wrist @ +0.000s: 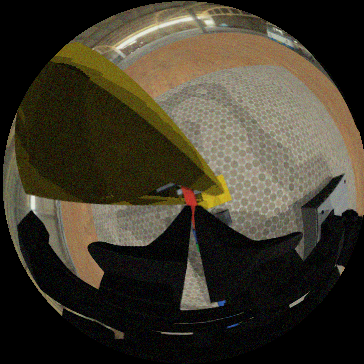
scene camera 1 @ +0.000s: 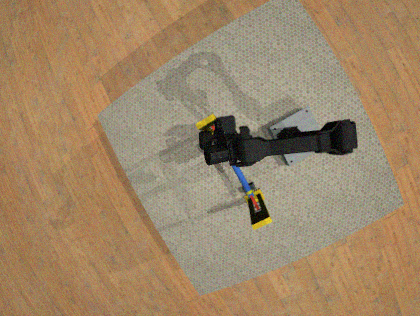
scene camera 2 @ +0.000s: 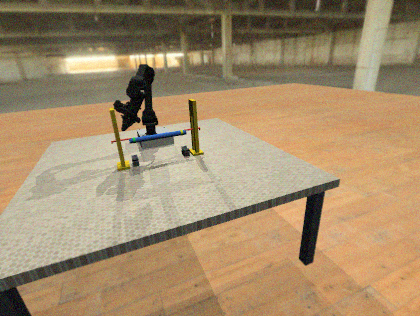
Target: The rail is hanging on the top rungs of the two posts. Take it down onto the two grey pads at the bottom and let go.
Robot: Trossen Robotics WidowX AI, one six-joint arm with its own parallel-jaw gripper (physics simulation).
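Places are measured from the arm's base along level axes (x ahead, y left, z up), in centimetres.
Where they show: gripper, between the fingertips: [wrist: 191, 209] [scene camera 1: 217, 129] [scene camera 2: 122, 131]; arm's base, origin of its link: [scene camera 1: 285, 136] [scene camera 2: 151, 134].
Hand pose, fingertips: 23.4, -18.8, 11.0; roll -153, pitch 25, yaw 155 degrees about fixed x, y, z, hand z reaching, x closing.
Observation:
Each offset is from my fingertips to the top centre of the thing, as dx, dy, dz. "spot": to the spot under its first point. Level surfaces: height alone.
The rail {+2.6, +17.0, -3.9} [scene camera 1: 241, 178] [scene camera 2: 159, 136] [wrist: 189, 196], a blue bar with thin red ends, spans between two yellow posts. It crosses the left post {+1.0, -2.9, +11.6} [scene camera 2: 119, 150] and the right post {spot: +7.6, +36.2, +3.9} [scene camera 2: 194, 115] in scene view 2, roughly midway up, well above the two dark grey pads {+1.5, +3.2, -14.0} [scene camera 2: 135, 160] {+3.7, +30.7, -14.0} [scene camera 2: 185, 151]. My gripper [scene camera 2: 123, 130] [wrist: 191, 209] is shut, with nothing seen gripped. Its tips are near the rail's red end by the left post, slightly above the rail in scene view 2. Part of the rail shows through the slit behind the fingers in the wrist view. In scene view 1 the arm hides the fingertips.
A yellow post [wrist: 90, 130] looms close on the left of the wrist view. The arm's grey base plate [scene camera 1: 307, 120] [scene camera 2: 157, 143] stands behind the rail. Another post {spot: +4.0, +37.0, +11.6} [scene camera 1: 262, 223] stands at the rail's far end. Everything stands on the tiled table {dz -18.4} [scene camera 1: 325, 75] [scene camera 2: 250, 160].

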